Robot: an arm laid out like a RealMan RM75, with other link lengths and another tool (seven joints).
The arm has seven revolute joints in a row. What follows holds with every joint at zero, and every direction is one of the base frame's. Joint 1 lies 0.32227 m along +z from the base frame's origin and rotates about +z. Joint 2 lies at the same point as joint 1 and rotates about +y. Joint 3 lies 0.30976 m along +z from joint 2 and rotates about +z. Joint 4 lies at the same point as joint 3 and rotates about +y. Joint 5 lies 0.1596 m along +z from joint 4 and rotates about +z. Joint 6 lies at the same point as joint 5 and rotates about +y. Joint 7 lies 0.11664 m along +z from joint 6 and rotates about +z. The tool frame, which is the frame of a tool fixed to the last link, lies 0.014 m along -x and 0.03 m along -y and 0.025 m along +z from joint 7; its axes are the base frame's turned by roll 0, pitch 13.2 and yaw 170.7 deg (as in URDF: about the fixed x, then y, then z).
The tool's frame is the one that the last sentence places.
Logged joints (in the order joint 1, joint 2, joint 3, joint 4, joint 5, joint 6, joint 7), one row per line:
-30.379, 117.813, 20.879, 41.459, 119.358, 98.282, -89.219
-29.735, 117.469, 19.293, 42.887, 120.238, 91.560, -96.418
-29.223, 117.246, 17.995, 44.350, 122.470, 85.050, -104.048
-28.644, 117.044, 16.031, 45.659, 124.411, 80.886, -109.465
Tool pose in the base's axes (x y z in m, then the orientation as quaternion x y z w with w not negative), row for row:
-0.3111, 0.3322, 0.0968, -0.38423, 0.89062, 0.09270, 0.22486
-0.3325, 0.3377, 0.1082, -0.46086, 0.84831, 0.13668, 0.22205
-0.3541, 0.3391, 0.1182, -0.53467, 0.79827, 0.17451, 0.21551
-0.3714, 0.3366, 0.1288, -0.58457, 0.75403, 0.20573, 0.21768
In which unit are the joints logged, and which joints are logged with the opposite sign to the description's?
The joints are logged in degrees. Opposite sign: joint 2.
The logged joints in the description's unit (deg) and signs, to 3 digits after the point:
-30.379, -117.813, 20.879, 41.459, 119.358, 98.282, -89.219
-29.735, -117.469, 19.293, 42.887, 120.238, 91.560, -96.418
-29.223, -117.246, 17.995, 44.350, 122.470, 85.050, -104.048
-28.644, -117.044, 16.031, 45.659, 124.411, 80.886, -109.465

